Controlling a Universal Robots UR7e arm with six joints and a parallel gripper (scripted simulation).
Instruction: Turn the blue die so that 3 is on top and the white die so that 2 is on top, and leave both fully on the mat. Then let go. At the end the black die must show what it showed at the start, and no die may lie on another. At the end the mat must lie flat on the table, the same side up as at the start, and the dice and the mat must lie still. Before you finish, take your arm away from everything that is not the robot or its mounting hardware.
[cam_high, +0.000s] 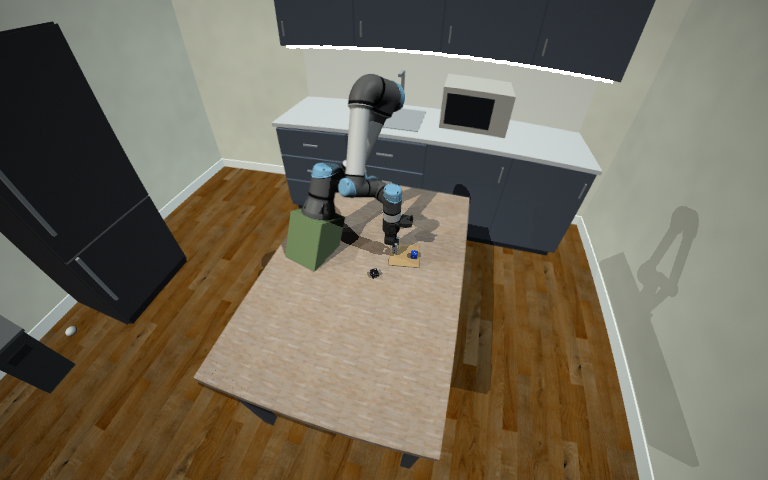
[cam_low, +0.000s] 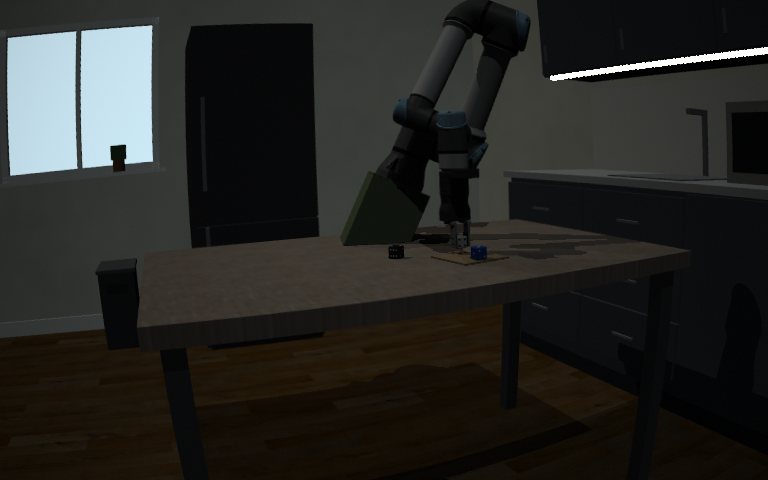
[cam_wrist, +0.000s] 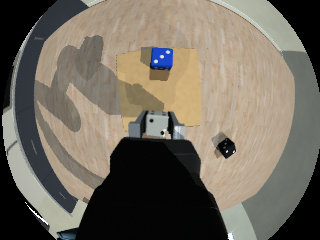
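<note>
Now: hand 40 mm short of the tan mat, 10 mm to the right of it and 40 mm above it. Also, from my hand: black die 40 mm behind, 160 mm to the right, 20 mm below; white die 10 mm behind, 10 mm below; blue die 90 mm ahead, 10 mm to the left, 20 mm below.
</note>
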